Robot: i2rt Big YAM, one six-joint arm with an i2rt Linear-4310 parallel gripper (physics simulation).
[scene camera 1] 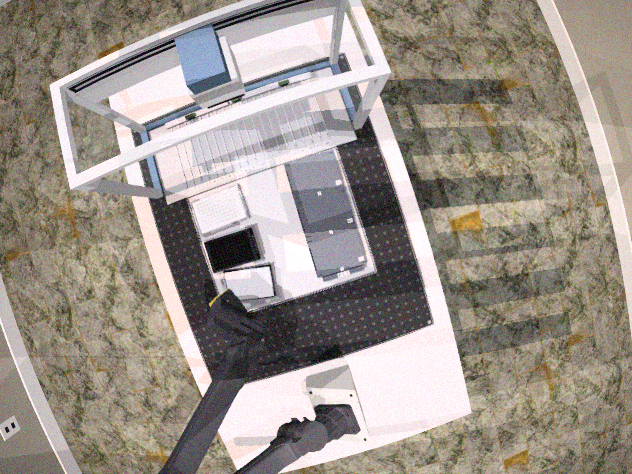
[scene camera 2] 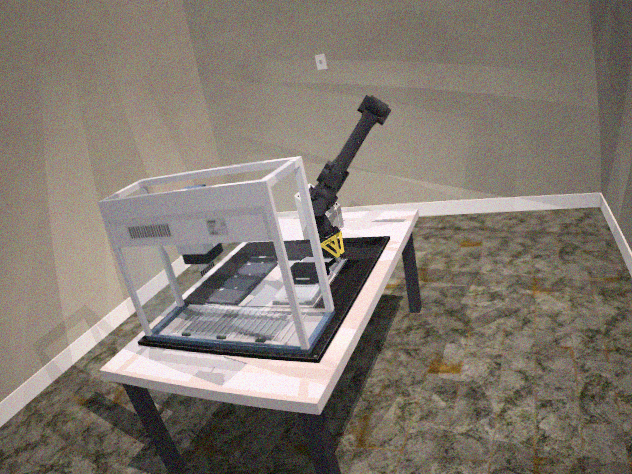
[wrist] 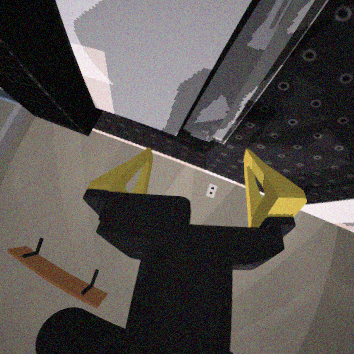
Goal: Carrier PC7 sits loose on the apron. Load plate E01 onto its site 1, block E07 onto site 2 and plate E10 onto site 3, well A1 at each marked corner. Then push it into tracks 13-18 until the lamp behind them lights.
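Where they show: gripper, fingertip midpoint: (scene camera 2: 340, 254) (wrist: 196, 151); arm's base at its link origin: (scene camera 1: 338, 417).
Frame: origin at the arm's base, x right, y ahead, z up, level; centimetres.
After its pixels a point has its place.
Note:
The long grey carrier PC7 (scene camera 1: 326, 211) {z -12.0, x 15.6, y 50.2 cm} (scene camera 2: 247, 280) {z -12.0, x 13.5, y 49.6 cm} lies on the right of the white apron (scene camera 1: 293, 255) {z -13.1, x 3.6, y 42.5 cm} in scene camera 1, its three sites bare. Along the apron's left stand a white well plate (scene camera 1: 219, 209) (scene camera 2: 298, 294), a black block (scene camera 1: 233, 248) {z -8.6, x -9.8, y 49.8 cm} (scene camera 2: 306, 271) {z -7.8, x -11.7, y 52.3 cm} (wrist: 40, 55) {z -8.9, x -8.2, y 45.1 cm}, and a clear-looking plate (scene camera 1: 249, 282) {z -10.1, x -9.4, y 40.2 cm} at the arm end. Their labels are unreadable. My gripper (scene camera 1: 219, 295) (scene camera 2: 334, 250) {z -10.3, x -18.3, y 35.0 cm} (wrist: 196, 151) {z -10.3, x -18.3, y 35.0 cm} is open and empty, over the outer end of the clear plate. Numbered tracks (scene camera 1: 255, 135) {z -13.1, x 5.2, y 76.0 cm} (scene camera 2: 239, 323) lie under the frame; their numbers are unreadable.
A white frame (scene camera 1: 219, 122) {z 34.8, x 3.5, y 69.4 cm} (scene camera 2: 280, 265) {z 13.5, x -23.7, y 91.3 cm} with uprights and crossbars encloses the tracks. A blue-topped head (scene camera 1: 204, 56) {z 32.9, x 4.4, y 82.7 cm} hangs inside it. Small dark green blocks (scene camera 1: 283, 82) {z -10.9, x 17.2, y 86.9 cm} (scene camera 2: 221, 336) sit behind the tracks. A dark dotted mat (scene camera 1: 331, 316) {z -13.1, x 7.1, y 23.7 cm} surrounds the apron on the table (scene camera 1: 408, 372) {z -14.4, x 21.8, y -0.8 cm}.

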